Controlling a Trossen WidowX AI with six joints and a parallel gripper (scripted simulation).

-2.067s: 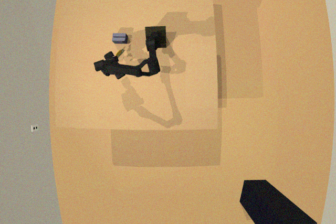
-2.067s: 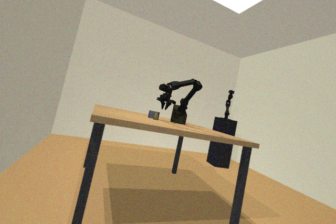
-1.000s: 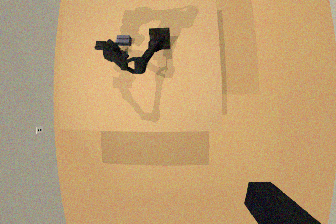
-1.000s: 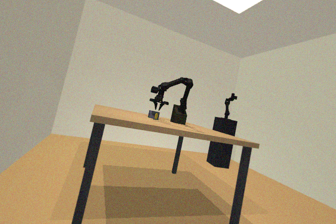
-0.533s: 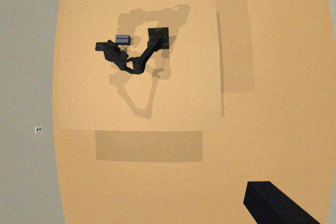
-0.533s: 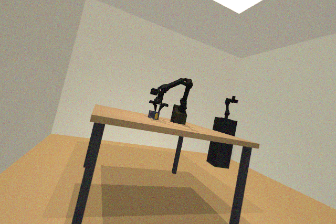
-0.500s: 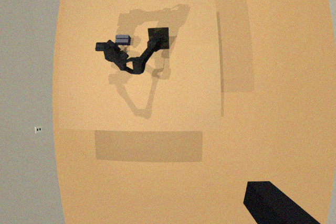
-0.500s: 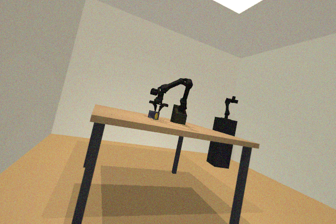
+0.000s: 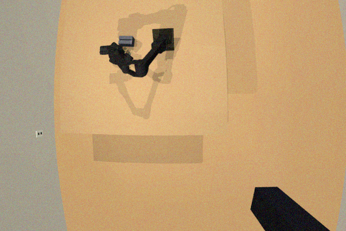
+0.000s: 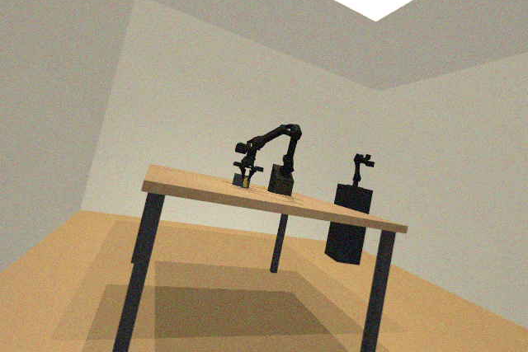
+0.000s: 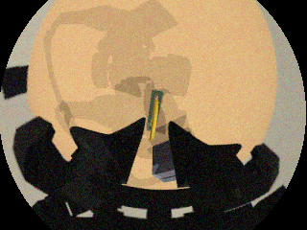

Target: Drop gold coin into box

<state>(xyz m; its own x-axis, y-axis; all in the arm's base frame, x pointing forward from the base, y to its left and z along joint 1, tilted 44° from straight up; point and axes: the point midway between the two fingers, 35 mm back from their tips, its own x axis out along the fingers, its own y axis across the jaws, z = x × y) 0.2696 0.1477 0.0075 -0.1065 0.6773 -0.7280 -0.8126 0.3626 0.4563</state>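
The gold coin is 10 mm behind my gripper tip and 10 mm below it.
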